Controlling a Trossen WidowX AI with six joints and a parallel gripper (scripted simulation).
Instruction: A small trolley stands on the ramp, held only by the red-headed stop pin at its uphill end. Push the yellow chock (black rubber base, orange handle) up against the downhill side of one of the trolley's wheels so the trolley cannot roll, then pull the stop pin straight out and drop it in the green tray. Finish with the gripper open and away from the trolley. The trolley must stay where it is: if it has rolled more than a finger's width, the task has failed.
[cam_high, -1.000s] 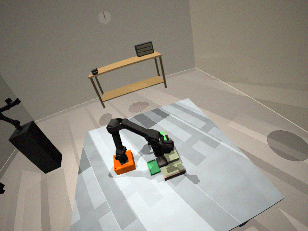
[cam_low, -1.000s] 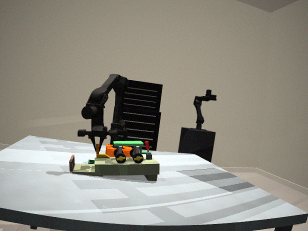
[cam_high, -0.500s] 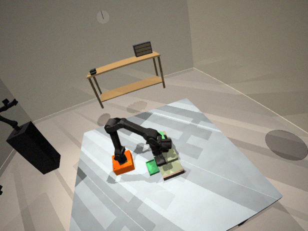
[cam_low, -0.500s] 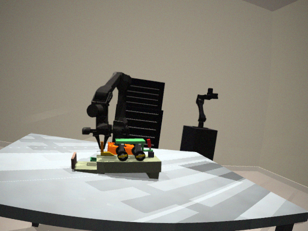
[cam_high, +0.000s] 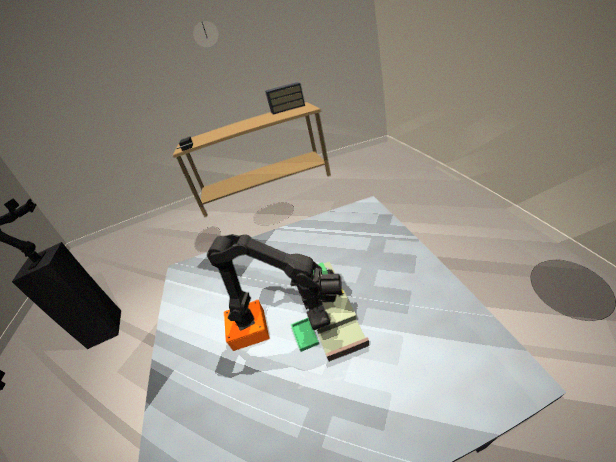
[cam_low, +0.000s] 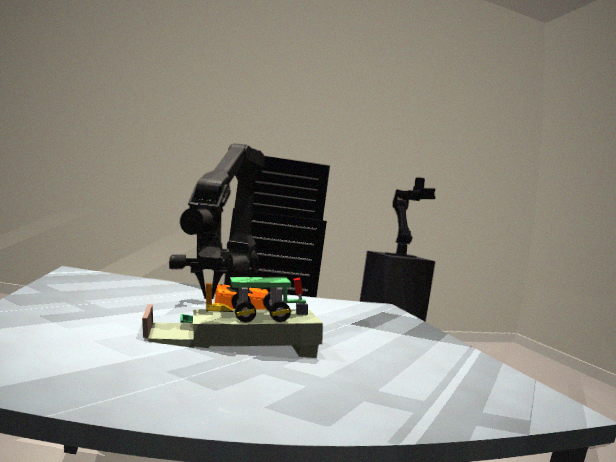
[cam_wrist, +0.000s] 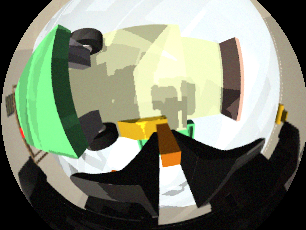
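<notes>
Now: the red-headed stop pin 70 mm ahead of my gripper tip, 200 mm to the left of it and 40 mm above it. Also, from my gripper tip: yellow chock: 20 mm to the left, 10 mm below; then pale ramp: 80 mm ahead, 100 mm to the left, 40 mm below; then green tray: 60 mm behind, 10 mm to the left, 90 mm below.
</notes>
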